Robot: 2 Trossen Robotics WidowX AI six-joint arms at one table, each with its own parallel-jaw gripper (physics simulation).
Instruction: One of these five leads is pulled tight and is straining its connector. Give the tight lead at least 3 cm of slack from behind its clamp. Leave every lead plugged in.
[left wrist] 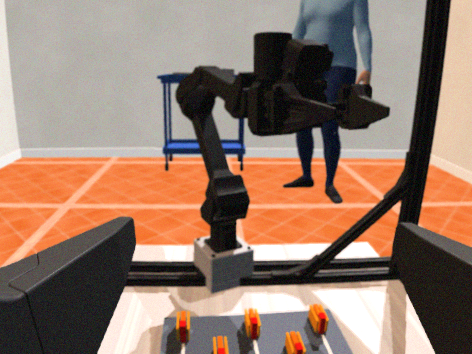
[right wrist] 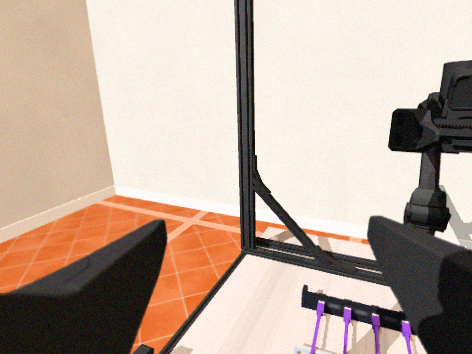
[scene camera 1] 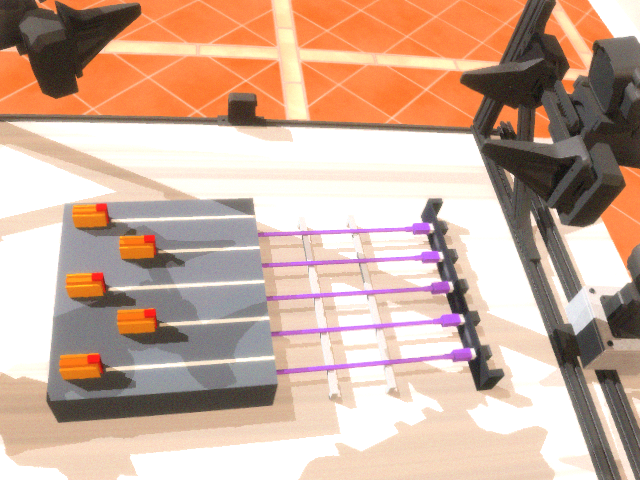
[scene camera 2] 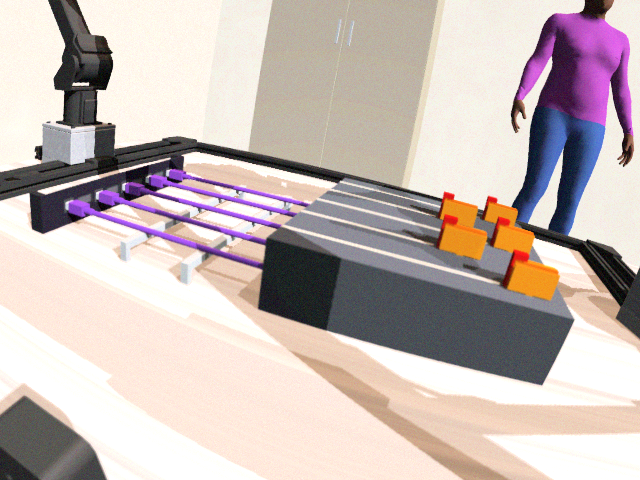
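Pixels of known places: left gripper, fingertip midpoint: [left wrist: 266, 234] [scene camera 1: 471, 109]; right gripper, fingertip midpoint: [left wrist: 363, 112] [right wrist: 266, 228]; left arm's base, link origin: [scene camera 1: 626, 317] [scene camera 2: 79, 123]; right arm's base, link origin: [left wrist: 223, 243].
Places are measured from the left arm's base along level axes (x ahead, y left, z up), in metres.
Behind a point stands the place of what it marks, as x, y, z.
Five purple leads run from plugs [scene camera 1: 440, 287] {0.243, -0.069, -0.049} [scene camera 2: 78, 208] {0.261, -0.182, -0.052} [right wrist: 347, 314] {0.251, -0.124, -0.049} in a dark socket strip [scene camera 1: 484, 379] {0.206, 0.069, -0.049} [scene camera 2: 43, 211] {0.240, -0.218, -0.052} [right wrist: 311, 299] {0.238, -0.200, -0.052}, over two pale rails, to the edge of a grey block [scene camera 1: 165, 408] {0.602, 0.109, -0.060} [scene camera 2: 439, 330] {0.655, -0.162, -0.051}. All look straight; I cannot tell which is tight. Pale lines cross the block top to five orange clamps with red parts, including the clamp nearest scene camera 1 [scene camera 1: 80, 366] {0.691, 0.090, 0.005} and others [scene camera 2: 531, 277] {0.715, -0.131, 0.003} [left wrist: 252, 323] {0.682, -0.016, 0.016}, staggered. My left gripper [scene camera 1: 472, 113] {0.350, 0.000, 0.324} [left wrist: 266, 234] {0.350, 0.000, 0.324} is open, high near the strip's far end. My right gripper [right wrist: 266, 228] {0.647, -0.127, 0.328} is open, high beyond the block, partly cut off in scene camera 1.
The pale rails [scene camera 1: 332, 384] [scene camera 2: 186, 271] stand between block and strip. A black frame [scene camera 1: 540, 289] {0.081, -0.079, -0.059} [scene camera 2: 258, 159] {0.212, 0.310, -0.068} edges the table, with an upright post [right wrist: 244, 125] {0.108, -0.425, 0.296}. A small black block [scene camera 1: 241, 107] {0.529, -0.391, -0.036} stands on the far edge. People stand beyond the table.
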